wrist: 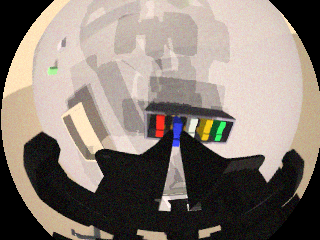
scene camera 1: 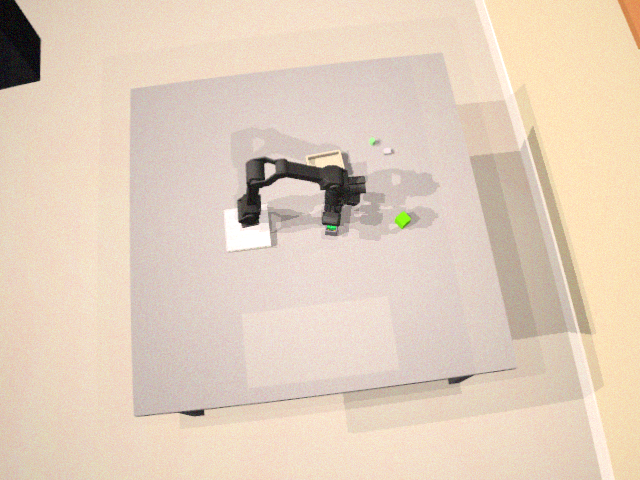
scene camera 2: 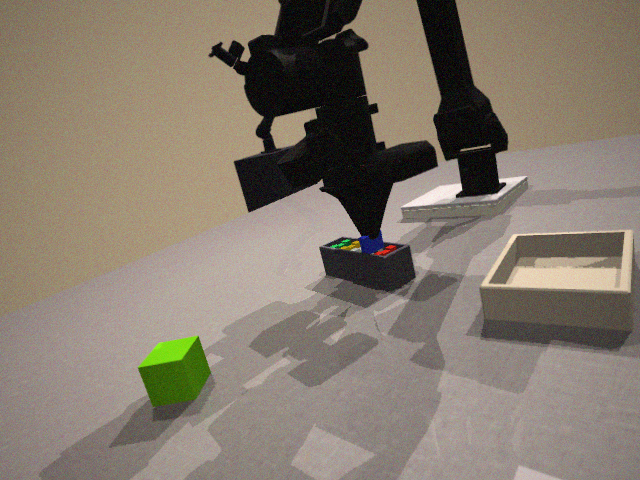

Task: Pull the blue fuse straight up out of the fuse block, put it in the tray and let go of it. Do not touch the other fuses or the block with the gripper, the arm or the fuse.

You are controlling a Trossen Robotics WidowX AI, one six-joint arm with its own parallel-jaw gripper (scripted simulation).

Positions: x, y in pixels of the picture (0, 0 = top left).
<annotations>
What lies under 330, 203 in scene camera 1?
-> My gripper.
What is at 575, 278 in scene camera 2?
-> A beige tray.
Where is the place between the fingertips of my gripper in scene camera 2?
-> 370, 238
</annotations>
